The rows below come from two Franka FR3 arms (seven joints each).
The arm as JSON. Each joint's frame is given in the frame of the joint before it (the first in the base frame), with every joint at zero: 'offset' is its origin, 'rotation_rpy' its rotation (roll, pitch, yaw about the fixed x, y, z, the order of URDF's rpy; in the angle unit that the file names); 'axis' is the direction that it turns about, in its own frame. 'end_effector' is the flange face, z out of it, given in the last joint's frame.
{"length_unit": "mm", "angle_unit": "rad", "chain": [
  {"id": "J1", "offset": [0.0, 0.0, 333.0], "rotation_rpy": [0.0, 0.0, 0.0], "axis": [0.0, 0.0, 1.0]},
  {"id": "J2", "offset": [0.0, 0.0, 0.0], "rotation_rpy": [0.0, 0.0, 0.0], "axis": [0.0, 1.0, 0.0]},
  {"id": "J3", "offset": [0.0, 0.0, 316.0], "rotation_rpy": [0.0, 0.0, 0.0], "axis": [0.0, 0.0, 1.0]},
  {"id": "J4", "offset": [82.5, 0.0, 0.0], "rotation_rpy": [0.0, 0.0, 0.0], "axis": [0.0, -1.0, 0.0]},
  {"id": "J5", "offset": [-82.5, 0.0, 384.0], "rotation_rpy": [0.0, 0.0, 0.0], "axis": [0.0, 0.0, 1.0]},
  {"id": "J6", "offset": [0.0, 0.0, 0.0], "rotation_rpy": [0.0, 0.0, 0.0], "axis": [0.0, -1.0, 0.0]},
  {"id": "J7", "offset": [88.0, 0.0, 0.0], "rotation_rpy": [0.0, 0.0, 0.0], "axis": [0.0, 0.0, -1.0]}
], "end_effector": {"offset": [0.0, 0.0, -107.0], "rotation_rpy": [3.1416, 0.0, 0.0]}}
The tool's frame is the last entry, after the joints.
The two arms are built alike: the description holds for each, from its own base.
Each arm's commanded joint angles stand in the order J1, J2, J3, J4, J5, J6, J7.
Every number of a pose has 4 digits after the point.
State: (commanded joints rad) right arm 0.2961 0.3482 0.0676 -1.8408 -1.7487 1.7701 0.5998; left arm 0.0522 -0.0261 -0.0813 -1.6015 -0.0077 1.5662 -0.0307
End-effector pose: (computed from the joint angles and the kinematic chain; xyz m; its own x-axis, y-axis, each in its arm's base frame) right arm 0.6323 0.1442 0.3954 0.8108 0.5843 -0.0330 0.0241 0.0230 0.9994; left arm 0.5454 -0.0173 0.6239 1.0000 0.0016 -0.0095 0.0017 -1.0000 0.0053
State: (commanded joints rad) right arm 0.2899 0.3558 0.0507 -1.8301 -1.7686 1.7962 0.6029; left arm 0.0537 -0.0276 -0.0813 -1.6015 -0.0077 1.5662 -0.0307
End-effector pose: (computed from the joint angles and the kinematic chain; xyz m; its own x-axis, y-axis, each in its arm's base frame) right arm 0.6391 0.1351 0.3953 0.8049 0.5925 -0.0332 0.0204 0.0283 0.9994; left arm 0.5450 -0.0165 0.6247 1.0000 0.0031 -0.0080 0.0032 -1.0000 0.0052
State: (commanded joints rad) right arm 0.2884 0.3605 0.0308 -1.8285 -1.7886 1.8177 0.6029; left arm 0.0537 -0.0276 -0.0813 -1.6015 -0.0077 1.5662 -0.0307
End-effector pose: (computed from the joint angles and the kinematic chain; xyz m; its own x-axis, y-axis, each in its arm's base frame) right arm 0.6433 0.1260 0.3934 0.7996 0.5989 -0.0436 0.0236 0.0412 0.9989; left arm 0.5450 -0.0165 0.6247 1.0000 0.0031 -0.0080 0.0032 -1.0000 0.0052
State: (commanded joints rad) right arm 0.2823 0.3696 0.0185 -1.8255 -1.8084 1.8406 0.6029; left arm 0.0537 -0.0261 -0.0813 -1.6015 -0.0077 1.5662 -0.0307
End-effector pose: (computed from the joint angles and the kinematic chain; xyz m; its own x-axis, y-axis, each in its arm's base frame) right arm 0.6476 0.1186 0.3888 0.7919 0.6080 -0.0565 0.0313 0.0519 0.9982; left arm 0.5454 -0.0165 0.6239 1.0000 0.0031 -0.0095 0.0032 -1.0000 0.0053
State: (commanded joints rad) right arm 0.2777 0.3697 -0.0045 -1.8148 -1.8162 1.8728 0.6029; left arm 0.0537 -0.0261 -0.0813 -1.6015 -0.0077 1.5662 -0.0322
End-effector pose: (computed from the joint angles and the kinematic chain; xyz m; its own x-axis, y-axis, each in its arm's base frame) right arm 0.6533 0.1068 0.3926 0.7896 0.6113 -0.0525 0.0293 0.0478 0.9984; left arm 0.5454 -0.0165 0.6239 0.9999 0.0046 -0.0095 0.0047 -1.0000 0.0053
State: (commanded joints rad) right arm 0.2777 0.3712 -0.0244 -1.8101 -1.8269 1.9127 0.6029; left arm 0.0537 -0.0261 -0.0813 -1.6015 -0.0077 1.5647 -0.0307
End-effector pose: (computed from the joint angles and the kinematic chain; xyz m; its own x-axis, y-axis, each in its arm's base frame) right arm 0.6570 0.1005 0.3924 0.7773 0.6266 -0.0563 0.0366 0.0442 0.9983; left arm 0.5452 -0.0165 0.6238 0.9999 0.0031 -0.0110 0.0032 -1.0000 0.0052
